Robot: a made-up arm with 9 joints. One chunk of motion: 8 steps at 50 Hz.
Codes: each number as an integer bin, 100 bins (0 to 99) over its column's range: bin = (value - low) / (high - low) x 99, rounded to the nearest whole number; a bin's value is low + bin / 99 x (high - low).
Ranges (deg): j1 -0.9..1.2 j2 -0.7..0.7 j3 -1.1..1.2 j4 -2..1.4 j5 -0.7..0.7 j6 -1.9..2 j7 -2.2..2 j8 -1..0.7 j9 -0.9..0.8
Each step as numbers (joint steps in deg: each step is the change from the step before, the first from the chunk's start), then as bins.
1 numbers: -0.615 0.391 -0.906 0.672 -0.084 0.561 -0.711 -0.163 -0.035
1 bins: 13 77 8 78 44 62 35 49 50
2 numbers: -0.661 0.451 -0.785 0.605 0.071 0.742 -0.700 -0.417 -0.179
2 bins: 11 81 14 76 55 67 35 34 42
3 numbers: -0.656 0.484 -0.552 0.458 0.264 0.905 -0.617 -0.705 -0.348
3 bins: 12 84 24 72 68 71 37 17 32
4 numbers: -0.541 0.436 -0.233 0.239 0.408 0.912 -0.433 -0.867 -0.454
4 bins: 17 80 37 65 78 71 42 8 26
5 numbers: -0.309 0.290 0.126 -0.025 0.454 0.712 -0.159 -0.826 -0.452
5 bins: 28 70 53 58 82 66 48 10 26
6 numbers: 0.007 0.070 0.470 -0.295 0.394 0.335 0.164 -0.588 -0.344
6 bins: 43 54 68 50 77 57 56 24 32
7 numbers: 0.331 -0.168 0.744 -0.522 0.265 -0.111 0.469 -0.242 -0.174
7 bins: 58 38 79 43 68 45 63 44 42
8 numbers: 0.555 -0.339 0.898 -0.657 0.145 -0.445 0.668 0.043 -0.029
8 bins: 69 26 86 39 60 37 68 61 51
